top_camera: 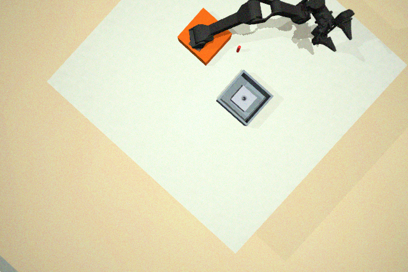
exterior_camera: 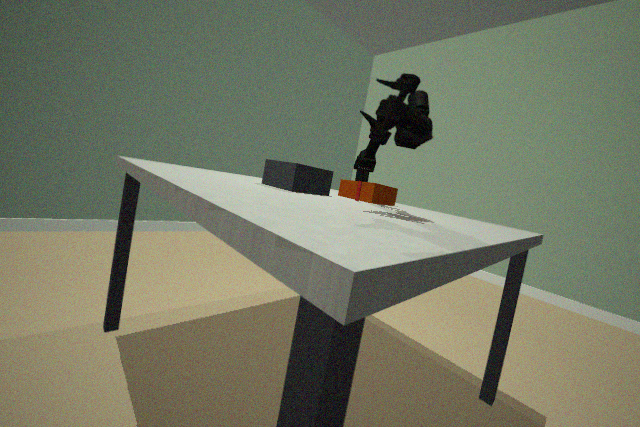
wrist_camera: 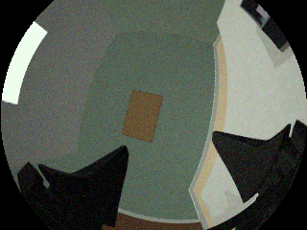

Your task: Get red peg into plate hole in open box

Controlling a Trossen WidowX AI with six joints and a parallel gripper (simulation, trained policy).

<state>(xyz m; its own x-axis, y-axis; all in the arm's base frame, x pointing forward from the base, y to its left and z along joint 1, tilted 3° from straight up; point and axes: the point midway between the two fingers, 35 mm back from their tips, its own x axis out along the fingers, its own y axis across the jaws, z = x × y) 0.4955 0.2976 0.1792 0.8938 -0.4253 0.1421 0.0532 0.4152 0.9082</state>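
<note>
My gripper tip is now 34 cm past the red peg, 25 cm above it and 18 cm to the left of it. Also, from my gripper tip: pale plate: 36 cm to the right, 24 cm below, 18 cm behind; grey box: 36 cm to the right, 26 cm below, 18 cm behind.
</note>
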